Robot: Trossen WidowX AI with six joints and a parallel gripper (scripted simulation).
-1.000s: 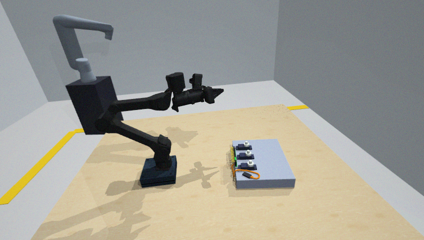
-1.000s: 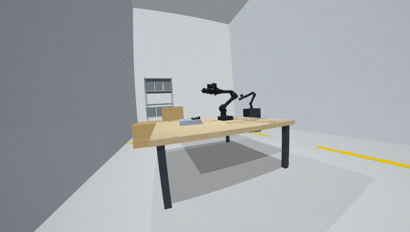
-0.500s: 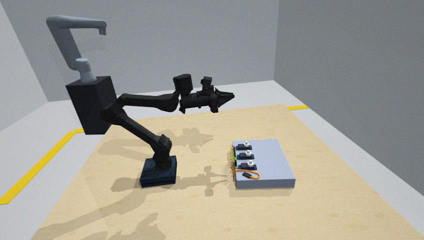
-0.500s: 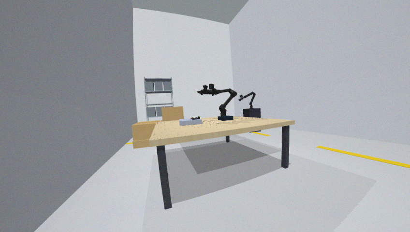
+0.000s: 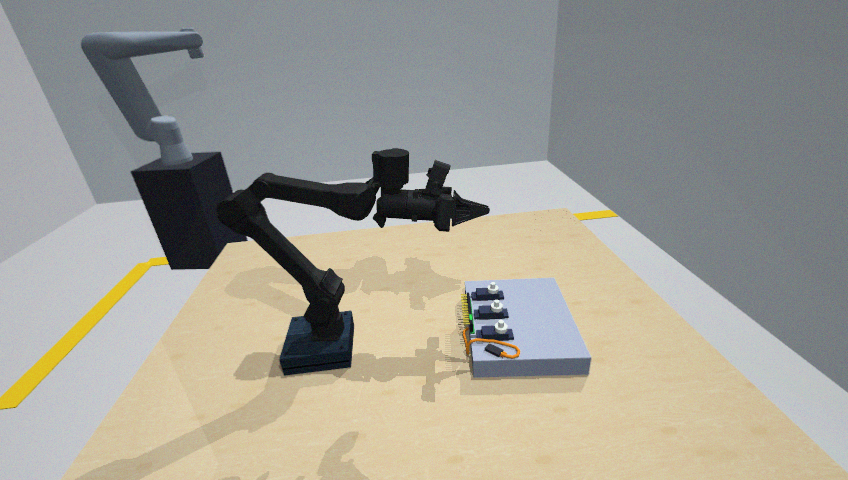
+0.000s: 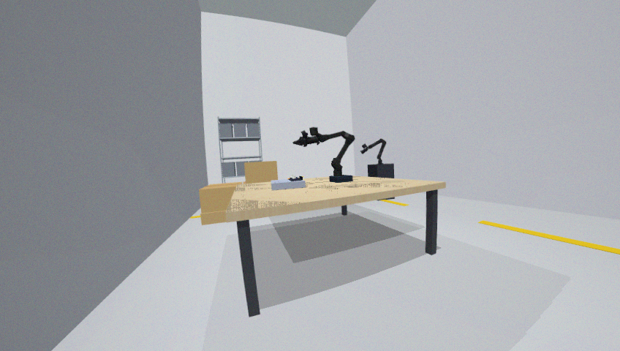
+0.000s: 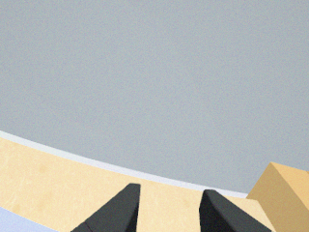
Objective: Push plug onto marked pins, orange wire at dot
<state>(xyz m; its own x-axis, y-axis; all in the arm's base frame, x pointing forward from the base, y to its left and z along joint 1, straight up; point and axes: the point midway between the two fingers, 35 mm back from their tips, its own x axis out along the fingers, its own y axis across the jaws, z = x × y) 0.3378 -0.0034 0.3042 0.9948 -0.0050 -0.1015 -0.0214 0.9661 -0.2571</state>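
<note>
The green band is 4 cm behind my gripper tip, 2 cm to the left of it and 28 cm below it. Round my gripper tip: grey holder 12 cm ahead, 7 cm to the left, 32 cm below.
</note>
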